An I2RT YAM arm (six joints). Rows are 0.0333 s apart.
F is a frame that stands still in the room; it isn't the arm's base.
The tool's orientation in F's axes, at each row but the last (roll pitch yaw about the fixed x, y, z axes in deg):
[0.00, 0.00, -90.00]
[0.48, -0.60, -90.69]
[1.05, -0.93, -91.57]
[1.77, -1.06, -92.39]
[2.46, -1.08, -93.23]
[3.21, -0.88, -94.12]
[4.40, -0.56, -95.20]
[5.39, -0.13, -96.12]
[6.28, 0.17, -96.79]
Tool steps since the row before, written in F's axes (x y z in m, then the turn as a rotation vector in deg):
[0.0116, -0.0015, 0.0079, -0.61, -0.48, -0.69]
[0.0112, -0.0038, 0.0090, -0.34, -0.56, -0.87]
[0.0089, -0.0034, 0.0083, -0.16, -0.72, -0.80]
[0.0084, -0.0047, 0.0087, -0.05, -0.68, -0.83]
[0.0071, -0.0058, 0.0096, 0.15, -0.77, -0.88]
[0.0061, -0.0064, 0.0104, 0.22, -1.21, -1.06]
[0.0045, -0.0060, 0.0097, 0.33, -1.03, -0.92]
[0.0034, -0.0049, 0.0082, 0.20, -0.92, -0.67]
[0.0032, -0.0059, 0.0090, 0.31, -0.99, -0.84]
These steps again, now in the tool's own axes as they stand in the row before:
[0.0015, 0.0116, 0.0079, 0.48, -0.61, -0.69]
[0.0038, 0.0113, 0.0089, 0.55, -0.34, -0.87]
[0.0033, 0.0091, 0.0081, 0.71, -0.16, -0.81]
[0.0045, 0.0089, 0.0083, 0.67, -0.05, -0.84]
[0.0056, 0.0078, 0.0092, 0.74, 0.15, -0.90]
[0.0061, 0.0071, 0.0099, 1.17, 0.25, -1.09]
[0.0057, 0.0058, 0.0092, 0.99, 0.35, -0.96]
[0.0045, 0.0047, 0.0078, 0.89, 0.23, -0.70]
[0.0055, 0.0048, 0.0085, 0.95, 0.33, -0.88]

